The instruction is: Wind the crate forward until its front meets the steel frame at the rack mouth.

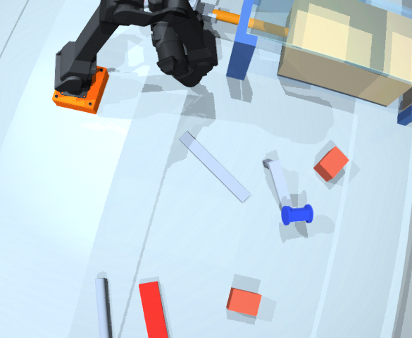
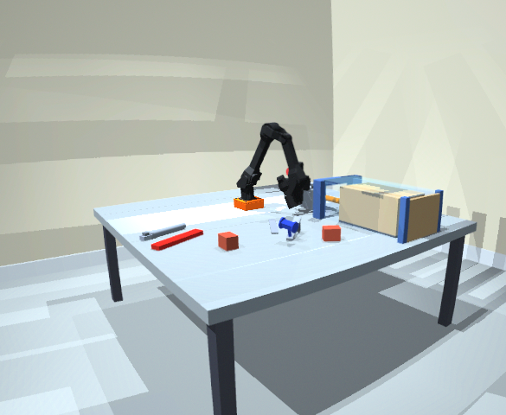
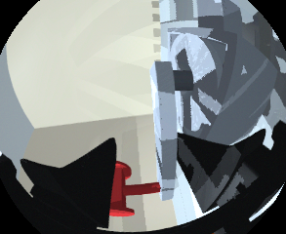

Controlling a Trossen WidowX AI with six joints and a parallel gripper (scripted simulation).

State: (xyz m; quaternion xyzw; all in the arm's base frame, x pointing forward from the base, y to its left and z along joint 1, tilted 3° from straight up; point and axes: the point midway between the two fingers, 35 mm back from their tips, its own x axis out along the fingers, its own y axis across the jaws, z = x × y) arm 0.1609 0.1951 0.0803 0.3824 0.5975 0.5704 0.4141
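Now: gripper tip 2 cm to the left of the grey crank handle, 1 cm past it and 1 cm above it. The rest, counted from my gripper tip: red knob: 4 cm behind, 3 cm to the right, 2 cm above; then round winch: 10 cm below, 3 cm ahead, 1 cm to the left; then blue steel frame: 20 cm ahead, 2 cm below, 1 cm to the left.
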